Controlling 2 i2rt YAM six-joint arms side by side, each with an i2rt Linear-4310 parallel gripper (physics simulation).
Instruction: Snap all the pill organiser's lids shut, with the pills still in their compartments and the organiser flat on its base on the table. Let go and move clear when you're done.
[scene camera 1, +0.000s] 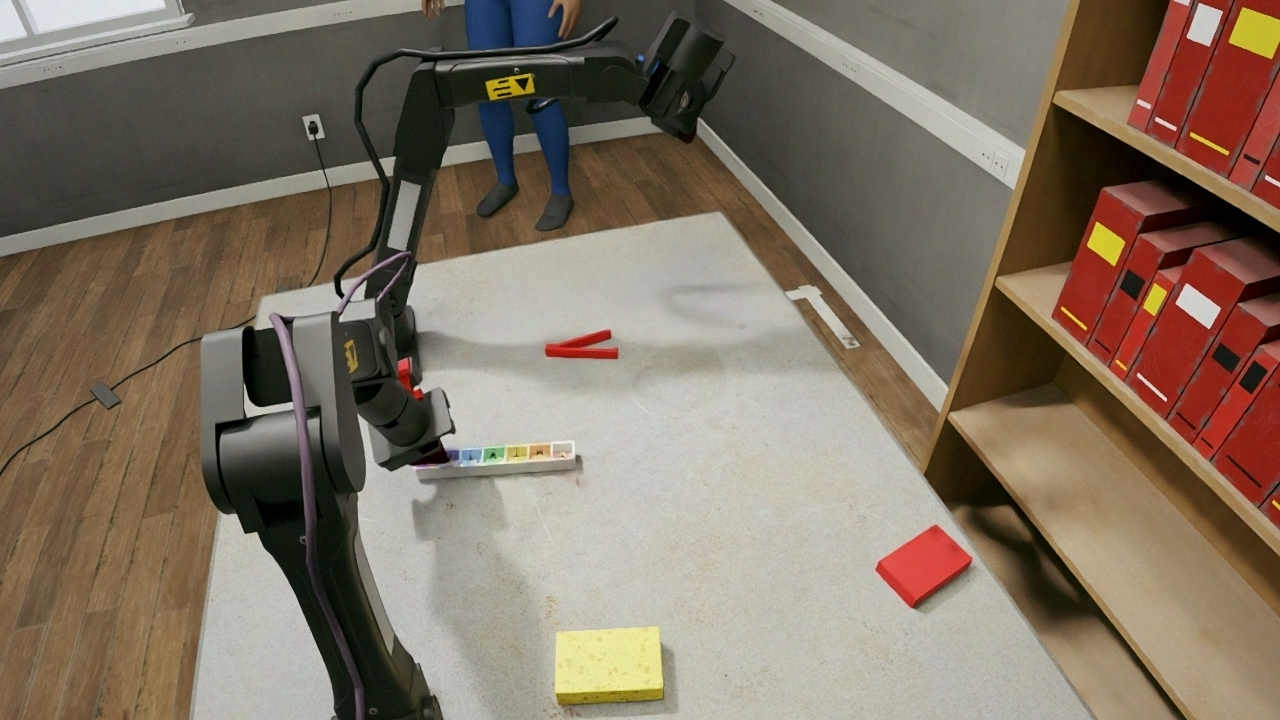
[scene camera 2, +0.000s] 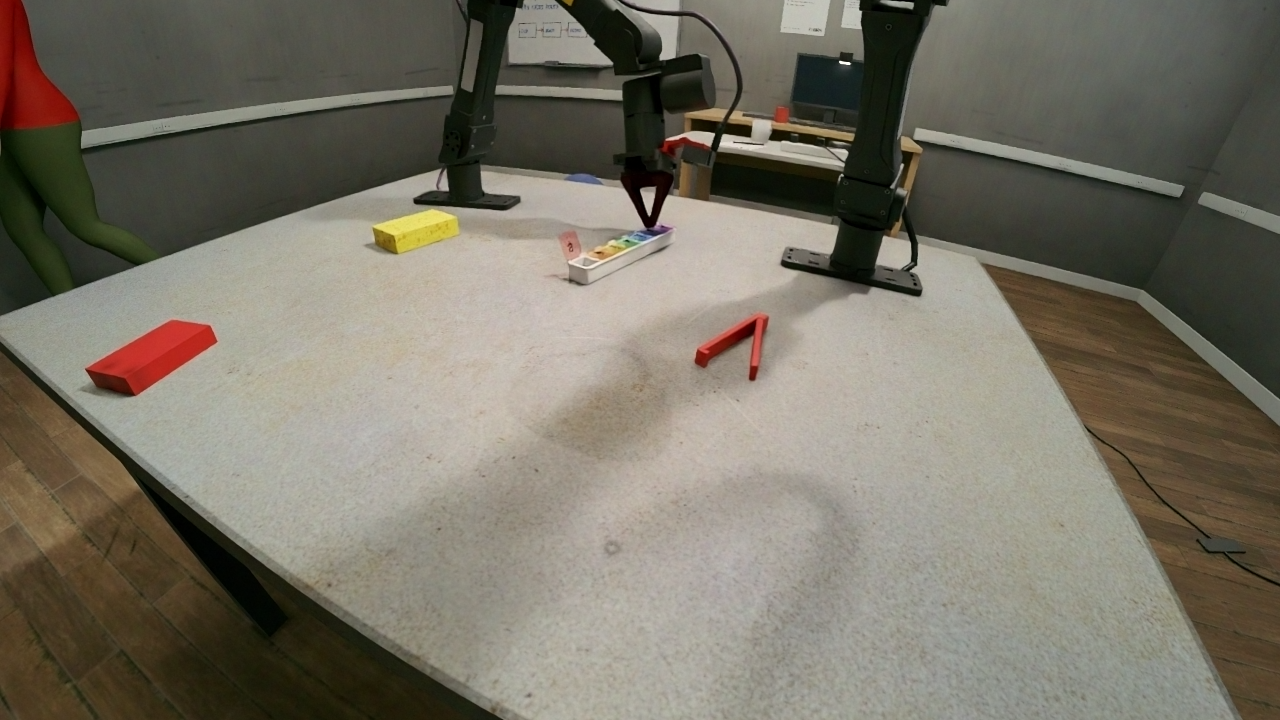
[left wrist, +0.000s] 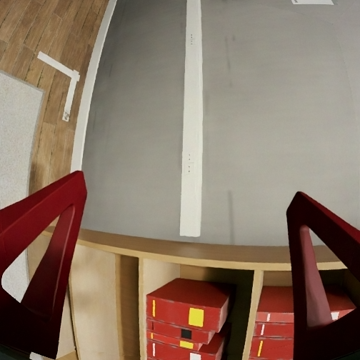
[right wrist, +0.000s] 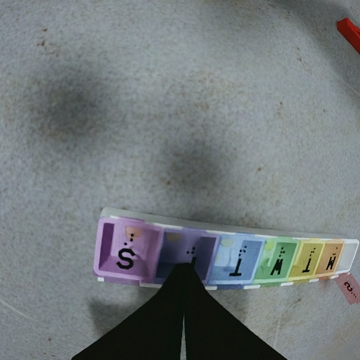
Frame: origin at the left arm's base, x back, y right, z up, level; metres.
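Seen in the pictures: left gripper, fingertip midpoint: (scene camera 1: 707, 87); right gripper, fingertip midpoint: (scene camera 1: 445, 458) (scene camera 2: 650, 227); left arm's base, link origin: (scene camera 2: 849, 272); right arm's base, link origin: (scene camera 2: 466, 202).
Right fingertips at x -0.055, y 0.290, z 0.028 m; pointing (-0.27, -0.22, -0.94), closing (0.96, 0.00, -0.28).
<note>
Pixels of each thing's top centre, then the offset from my right fingertips to it.
- pill organiser, top centre: (scene camera 1: 489, 442) (scene camera 2: 625, 219) dx -0.060, dy +0.016, dz +0.026 m
- red lid, top centre: (scene camera 2: 570, 232) (scene camera 1: 560, 446) dx -0.144, dy +0.053, dz +0.026 m
- red V-shaped object, top centre: (scene camera 2: 754, 339) (scene camera 1: 583, 338) dx -0.234, dy -0.188, dz -0.012 m
- yellow sponge, top centre: (scene camera 1: 608, 659) (scene camera 2: 414, 221) dx -0.123, dy +0.327, dz +0.001 m
- red block, top centre: (scene camera 1: 926, 559) (scene camera 2: 150, 345) dx -0.498, dy +0.334, dz -0.008 m
The pill organiser (scene camera 1: 510, 469) (scene camera 2: 626, 262) (right wrist: 280, 260) lies flat on its base on the table, a white strip with coloured lids. The red lid (scene camera 2: 570, 245) (right wrist: 349, 288) at one end stands open beside its white compartment. The dark purple F lid (right wrist: 172, 250) lies over its compartment, partly hidden by the fingertips. The pink-purple, blue, green, yellow and orange lids lie down; pills show through some of them. My right gripper (scene camera 1: 438, 456) (scene camera 2: 650, 223) (right wrist: 183, 272) is shut and empty, its tips at the F lid. My left gripper (scene camera 1: 687, 132) (left wrist: 192, 192) is open and empty, high above the table's far side.
A red V-shaped object (scene camera 1: 581, 345) (scene camera 2: 733, 342) lies behind the organiser in scene camera 1. A yellow sponge (scene camera 1: 608, 664) (scene camera 2: 416, 231) and a red block (scene camera 1: 923, 565) (scene camera 2: 152, 356) lie toward other parts of the table. A bookshelf (scene camera 1: 1000, 259) stands beyond the table's right edge.
</note>
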